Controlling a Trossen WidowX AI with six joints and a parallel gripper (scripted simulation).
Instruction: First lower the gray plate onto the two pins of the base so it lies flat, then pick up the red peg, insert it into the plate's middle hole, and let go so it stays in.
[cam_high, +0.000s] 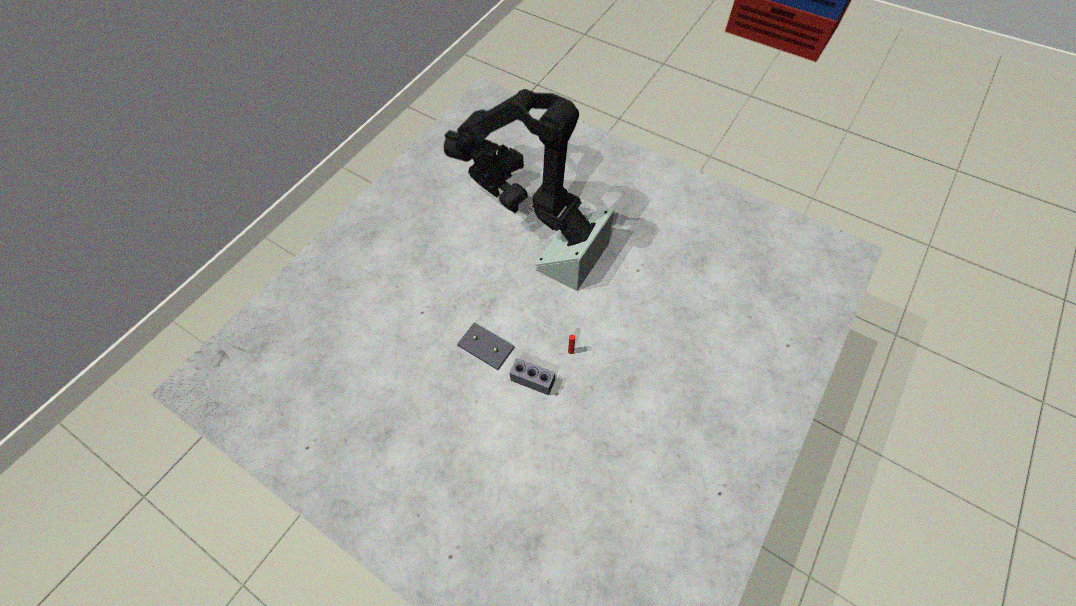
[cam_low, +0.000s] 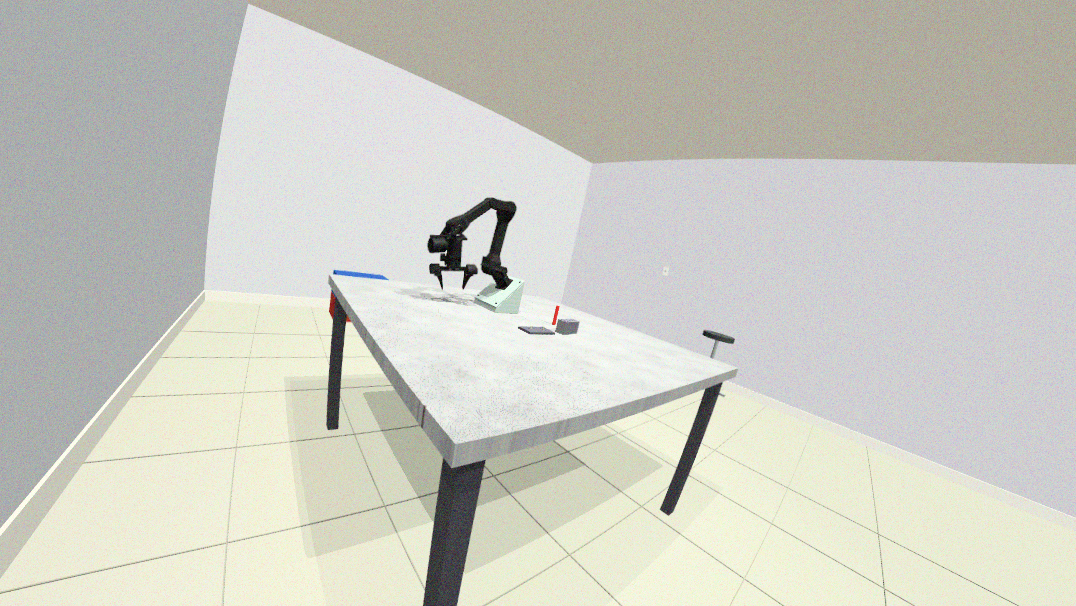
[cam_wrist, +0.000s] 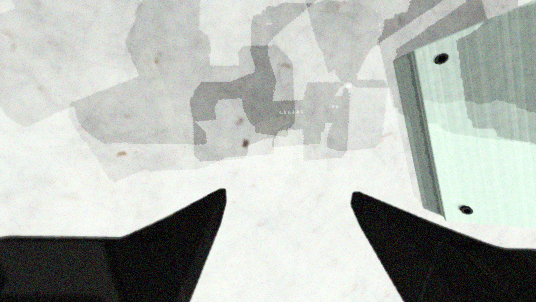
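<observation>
Right now the gray plate is 400 mm ahead of my gripper tip, 270 mm to the left of it and 20 mm below it. From my gripper tip the other things lie so: red peg (300 mm ahead, 320 mm to the left, 20 mm below); then base (370 mm ahead, 130 mm to the left, 50 mm below).
</observation>
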